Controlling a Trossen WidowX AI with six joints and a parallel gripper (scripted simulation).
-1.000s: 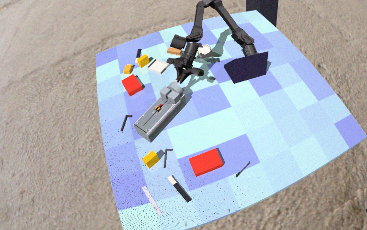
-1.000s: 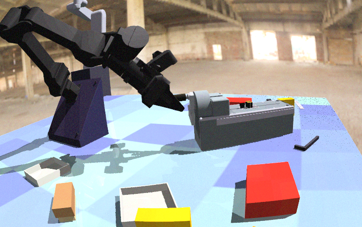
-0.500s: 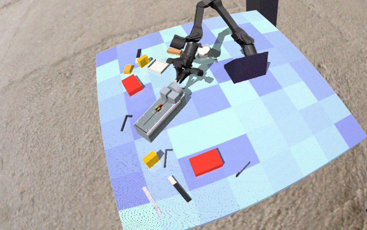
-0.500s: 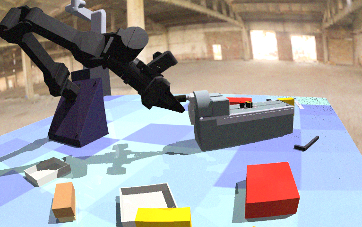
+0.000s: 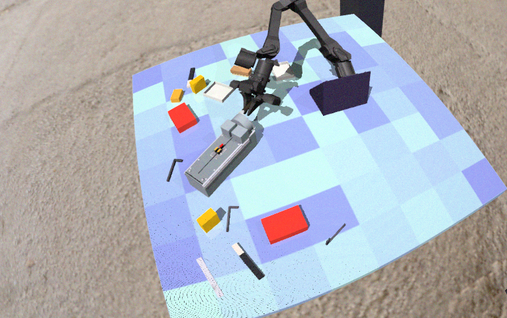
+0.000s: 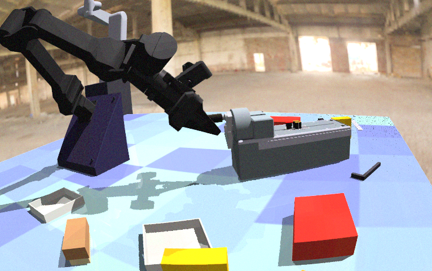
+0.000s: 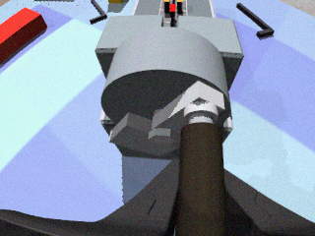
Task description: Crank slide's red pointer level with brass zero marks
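Now: the dark crank handle 10 mm behind my gripper tip, 10 mm to the right of it and 30 mm above it. Round my gripper tip: red pointer: 120 mm ahead, 90 mm to the left, 10 mm below; tan block: 90 mm behind, 330 mm to the right, 80 mm below.
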